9 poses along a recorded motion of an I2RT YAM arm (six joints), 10 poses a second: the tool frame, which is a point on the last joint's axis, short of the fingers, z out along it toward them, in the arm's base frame.
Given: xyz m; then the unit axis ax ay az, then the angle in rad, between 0 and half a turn.
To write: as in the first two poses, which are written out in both.
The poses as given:
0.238, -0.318, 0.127, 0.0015, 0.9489, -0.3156, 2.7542
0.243, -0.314, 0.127, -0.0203, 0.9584, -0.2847, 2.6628
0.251, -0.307, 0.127, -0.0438, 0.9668, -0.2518, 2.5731
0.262, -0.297, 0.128, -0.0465, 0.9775, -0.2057, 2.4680
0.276, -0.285, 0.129, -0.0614, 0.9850, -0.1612, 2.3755
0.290, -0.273, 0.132, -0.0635, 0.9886, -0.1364, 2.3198
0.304, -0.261, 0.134, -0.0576, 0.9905, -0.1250, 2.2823
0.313, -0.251, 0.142, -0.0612, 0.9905, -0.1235, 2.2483
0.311, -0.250, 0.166, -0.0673, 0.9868, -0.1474, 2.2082
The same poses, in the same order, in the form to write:
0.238, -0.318, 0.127, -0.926, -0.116, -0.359, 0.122, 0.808, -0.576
0.243, -0.314, 0.127, -0.887, -0.168, -0.431, 0.094, 0.846, -0.524
0.251, -0.307, 0.127, -0.839, -0.214, -0.500, 0.058, 0.880, -0.472
0.262, -0.297, 0.128, -0.778, -0.209, -0.593, 0.047, 0.921, -0.387
0.276, -0.285, 0.129, -0.714, -0.216, -0.666, 0.008, 0.949, -0.316
0.290, -0.273, 0.132, -0.674, -0.205, -0.709, -0.006, 0.962, -0.273
0.304, -0.261, 0.134, -0.647, -0.189, -0.738, 0.000, 0.969, -0.248
0.313, -0.251, 0.142, -0.621, -0.195, -0.759, -0.002, 0.969, -0.247
0.311, -0.250, 0.166, -0.588, -0.224, -0.777, 0.013, 0.958, -0.286

